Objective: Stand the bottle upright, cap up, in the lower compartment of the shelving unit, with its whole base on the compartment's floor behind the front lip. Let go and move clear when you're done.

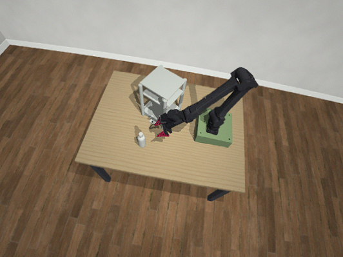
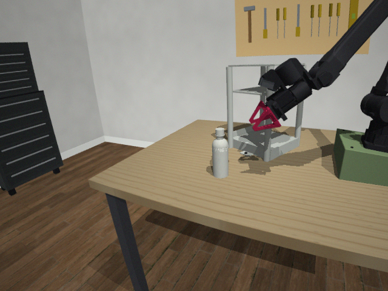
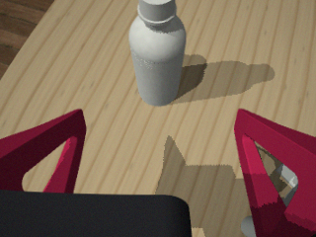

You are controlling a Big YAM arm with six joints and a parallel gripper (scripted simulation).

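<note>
The white bottle lies 100 mm ahead of my hand, 70 mm below it and 50 mm to the left of it. The rest, counted from my hand: shelving unit 270 mm to the right, 40 mm ahead.
</note>
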